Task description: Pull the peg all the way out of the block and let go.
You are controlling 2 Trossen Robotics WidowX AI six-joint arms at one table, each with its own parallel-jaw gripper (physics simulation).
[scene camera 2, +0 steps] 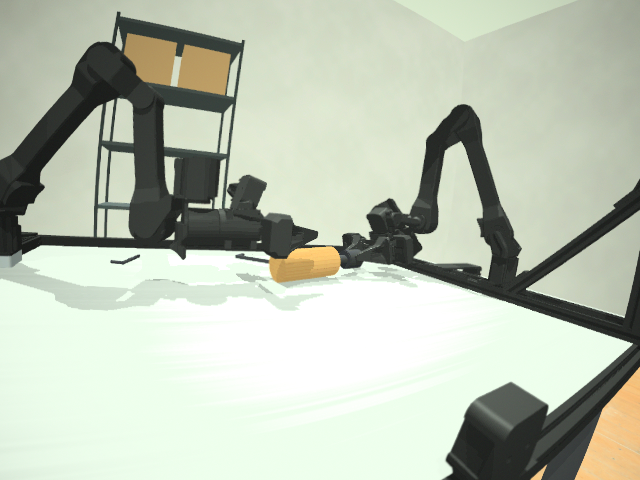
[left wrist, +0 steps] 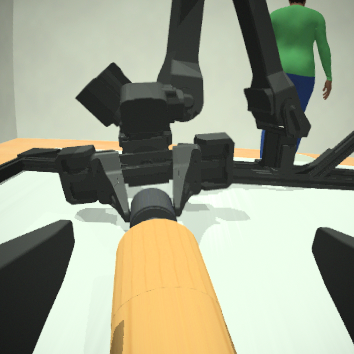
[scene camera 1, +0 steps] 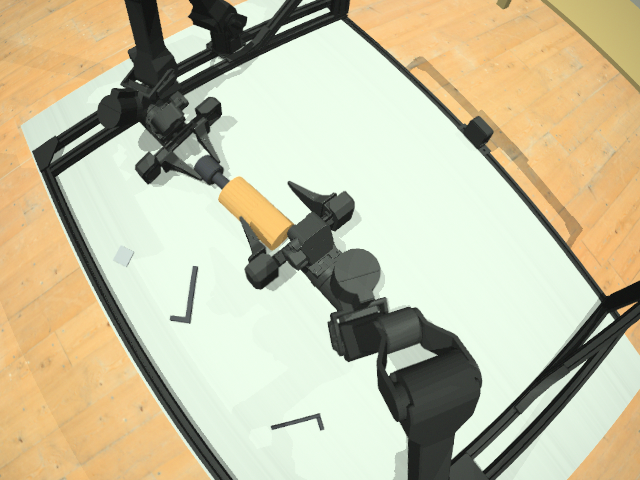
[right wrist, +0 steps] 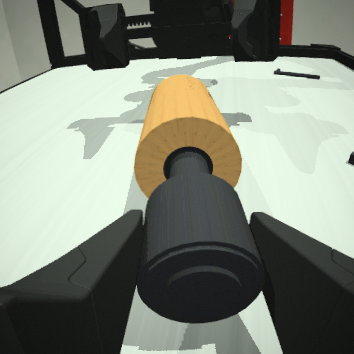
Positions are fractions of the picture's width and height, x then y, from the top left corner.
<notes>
My right gripper (scene camera 1: 0.33, 0.36) grips a black peg (right wrist: 0.56, 0.74). Further things: my left gripper (scene camera 1: 0.41, 0.42).
The black peg shows as well in the left wrist view (left wrist: 0.42, 0.57). My left gripper is seen too in scene camera 2 (scene camera 2: 0.47, 0.48), in the left wrist view (left wrist: 0.56, 0.67) and in the right wrist view (right wrist: 0.47, 0.11). My right gripper shows as well in scene camera 2 (scene camera 2: 0.54, 0.54), in the left wrist view (left wrist: 0.43, 0.61) and in the right wrist view (right wrist: 0.56, 0.63).
</notes>
